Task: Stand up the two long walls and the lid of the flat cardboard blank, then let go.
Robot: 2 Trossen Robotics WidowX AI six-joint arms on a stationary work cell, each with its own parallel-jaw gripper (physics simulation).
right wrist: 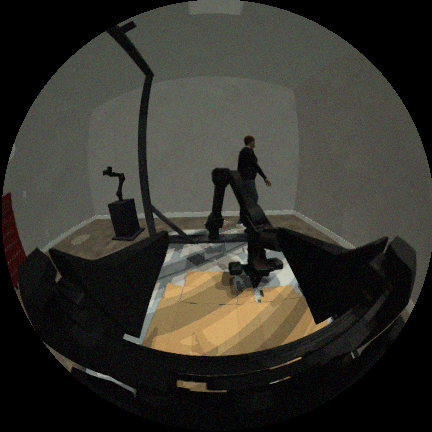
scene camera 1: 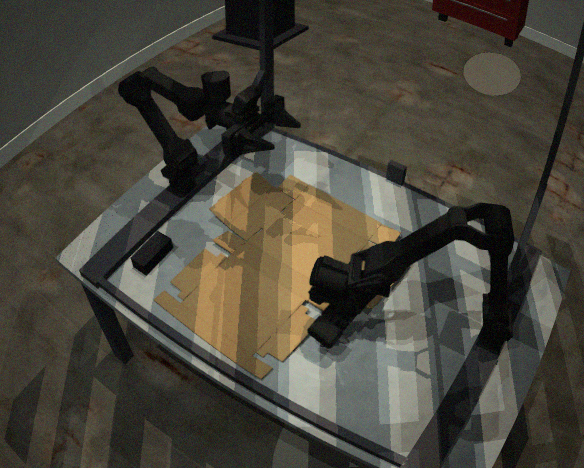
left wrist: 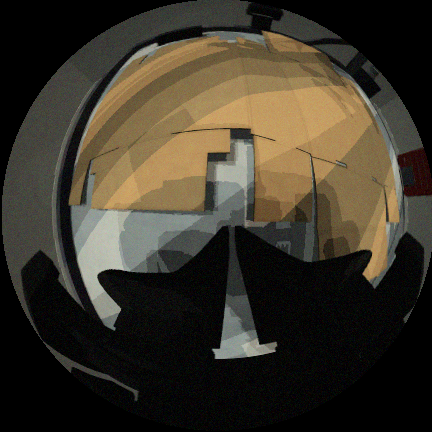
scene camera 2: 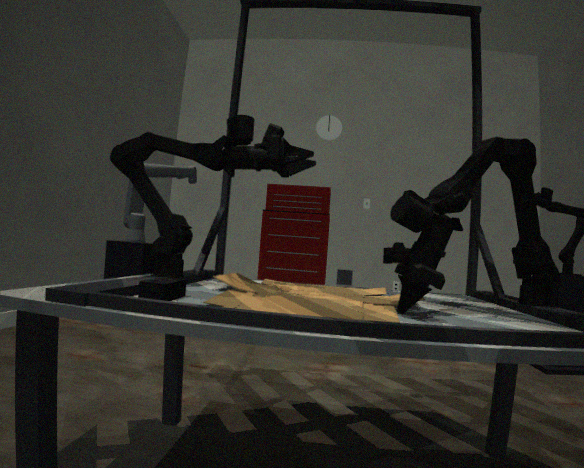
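The cardboard blank lies spread on the table with its main panels flat; neither long walls nor lid stand upright. A flap at its upper left in scene camera 1 looks slightly raised in scene camera 2. My left gripper is low, pointing down at the blank's notched edge, by the gap between two flaps. It is shut, with a thin slit and no cardboard visible between the tips; the arm hides them in scene camera 1. My right gripper is wide open and empty, high above the blank's far side.
A black box sits on the table at the left. A small dark block stands at the far table edge. Dark rails border the table. A red cabinet and a person are beyond it.
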